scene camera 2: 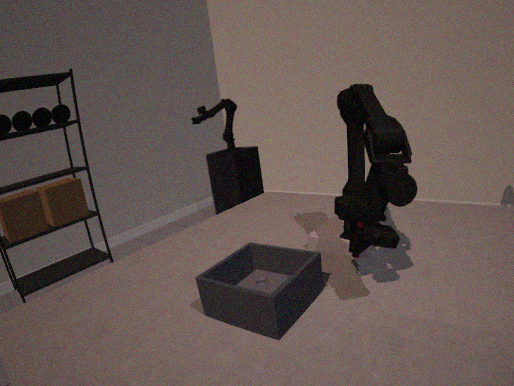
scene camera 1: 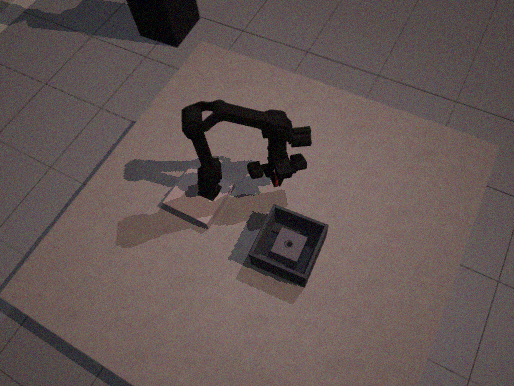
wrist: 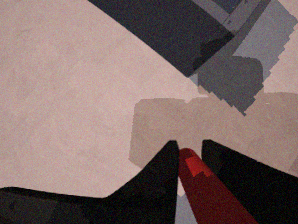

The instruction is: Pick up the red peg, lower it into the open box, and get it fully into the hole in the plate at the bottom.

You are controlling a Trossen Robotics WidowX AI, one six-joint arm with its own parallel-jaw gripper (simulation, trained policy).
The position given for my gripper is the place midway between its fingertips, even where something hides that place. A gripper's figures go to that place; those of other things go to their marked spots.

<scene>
My gripper [scene camera 1: 276,186] is 1.42 m from the lens. A grey box [scene camera 1: 260,256] is 1.31 m from the lens.
</scene>
